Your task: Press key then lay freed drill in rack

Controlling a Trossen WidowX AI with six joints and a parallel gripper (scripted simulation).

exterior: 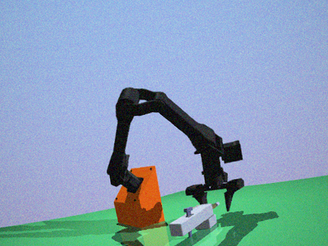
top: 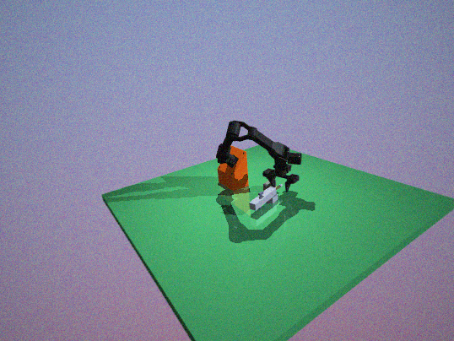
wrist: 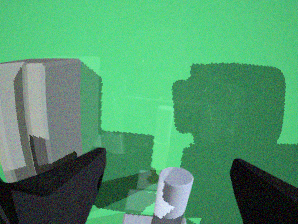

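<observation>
The drill is 5 cm to the right of my gripper tip, 3 cm above it and 2 cm ahead of it. Round my gripper tip: pale grey block 14 cm to the right, 5 cm ahead, 2 cm above; then slim blue-grey key 17 cm to the right, 6 cm ahead, 3 cm above.
</observation>
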